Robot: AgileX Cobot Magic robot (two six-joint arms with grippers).
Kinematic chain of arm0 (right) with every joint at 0, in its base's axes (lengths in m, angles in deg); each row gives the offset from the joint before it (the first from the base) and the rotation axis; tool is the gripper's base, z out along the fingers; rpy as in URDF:
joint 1: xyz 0 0 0.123 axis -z
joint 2: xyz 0 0 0 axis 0.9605 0.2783 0
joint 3: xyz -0.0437 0.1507 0.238 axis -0.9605 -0.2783 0
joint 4: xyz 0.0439 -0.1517 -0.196 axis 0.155 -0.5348 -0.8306
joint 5: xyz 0 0 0 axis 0.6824 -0.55 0.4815
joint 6: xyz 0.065 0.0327 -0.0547 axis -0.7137 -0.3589 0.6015
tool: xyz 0 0 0 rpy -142.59 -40.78 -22.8
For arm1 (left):
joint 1: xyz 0 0 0.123 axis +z
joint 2: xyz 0 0 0 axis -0.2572 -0.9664 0
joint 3: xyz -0.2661 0.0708 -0.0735 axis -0.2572 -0.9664 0
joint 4: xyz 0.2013 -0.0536 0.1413 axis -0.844 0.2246 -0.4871
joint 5: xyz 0 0 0 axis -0.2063 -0.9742 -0.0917
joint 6: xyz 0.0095 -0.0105 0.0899 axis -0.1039 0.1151 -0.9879
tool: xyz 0 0 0 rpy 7.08 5.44 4.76
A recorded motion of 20 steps. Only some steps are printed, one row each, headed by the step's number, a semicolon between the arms.
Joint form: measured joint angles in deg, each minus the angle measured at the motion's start. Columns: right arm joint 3, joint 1, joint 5, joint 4, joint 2, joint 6; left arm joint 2, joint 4, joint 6, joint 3, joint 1, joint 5.
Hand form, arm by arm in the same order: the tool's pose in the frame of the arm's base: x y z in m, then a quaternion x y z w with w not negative. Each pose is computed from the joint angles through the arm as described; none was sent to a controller.
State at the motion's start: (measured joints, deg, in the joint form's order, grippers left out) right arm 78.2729 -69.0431 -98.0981 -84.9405 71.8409 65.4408; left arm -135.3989 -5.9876 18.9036 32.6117 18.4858 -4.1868
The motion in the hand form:
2: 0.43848 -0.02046 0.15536 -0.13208 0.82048 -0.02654 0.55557; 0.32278 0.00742 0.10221 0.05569 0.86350 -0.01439 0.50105
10: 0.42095 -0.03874 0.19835 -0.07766 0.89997 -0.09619 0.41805; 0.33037 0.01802 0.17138 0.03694 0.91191 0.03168 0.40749
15: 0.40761 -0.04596 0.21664 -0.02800 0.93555 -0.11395 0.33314; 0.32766 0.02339 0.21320 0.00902 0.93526 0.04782 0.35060
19: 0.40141 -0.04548 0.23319 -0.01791 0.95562 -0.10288 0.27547; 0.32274 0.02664 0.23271 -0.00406 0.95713 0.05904 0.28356
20: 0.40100 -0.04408 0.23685 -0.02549 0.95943 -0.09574 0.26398; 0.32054 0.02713 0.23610 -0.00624 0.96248 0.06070 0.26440
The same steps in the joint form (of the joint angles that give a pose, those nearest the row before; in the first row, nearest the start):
2: 0.95 0.00 7.63 0.13 -2.87 0.13; 2.20 0.00 0.00 2.28 -0.11 -9.67
10: 5.14 -0.11 39.09 0.69 -11.05 -1.72; 15.41 0.32 1.20 11.90 -0.19 -44.65
15: 8.34 -0.20 56.07 3.79 -13.74 -1.86; 20.67 2.03 1.35 18.88 -0.19 -64.05
19: 12.41 -0.20 67.87 10.62 -14.81 4.06; 22.10 2.29 1.30 24.00 -0.19 -78.75
20: 13.54 -0.20 70.27 12.88 -14.86 6.78; 22.33 2.51 1.05 25.02 -0.19 -82.28

